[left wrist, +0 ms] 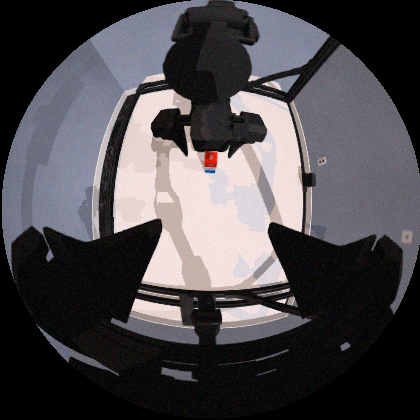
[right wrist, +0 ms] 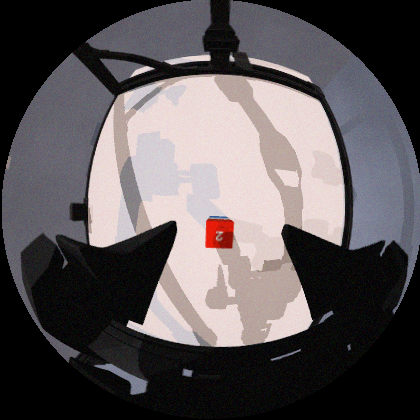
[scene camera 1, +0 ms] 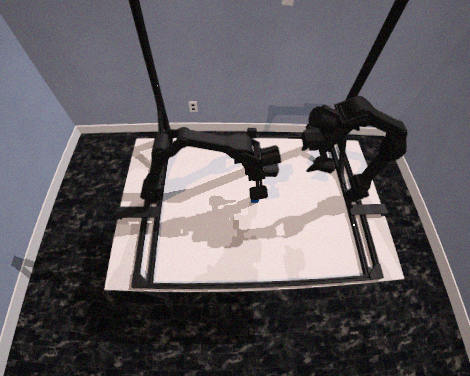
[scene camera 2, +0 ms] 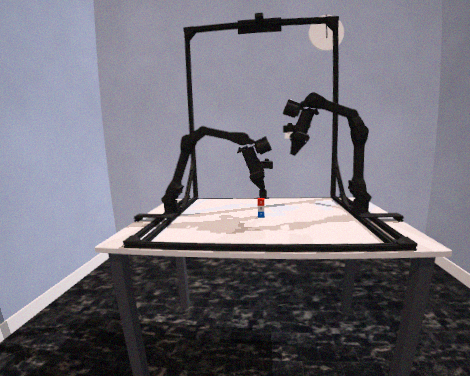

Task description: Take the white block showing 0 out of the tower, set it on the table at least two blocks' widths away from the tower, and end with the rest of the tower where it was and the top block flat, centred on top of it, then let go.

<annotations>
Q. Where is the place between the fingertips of the left gripper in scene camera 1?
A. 304,160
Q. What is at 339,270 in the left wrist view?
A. The left gripper.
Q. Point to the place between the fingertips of the right gripper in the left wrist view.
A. At 207,155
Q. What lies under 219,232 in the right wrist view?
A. A red block.
</annotations>
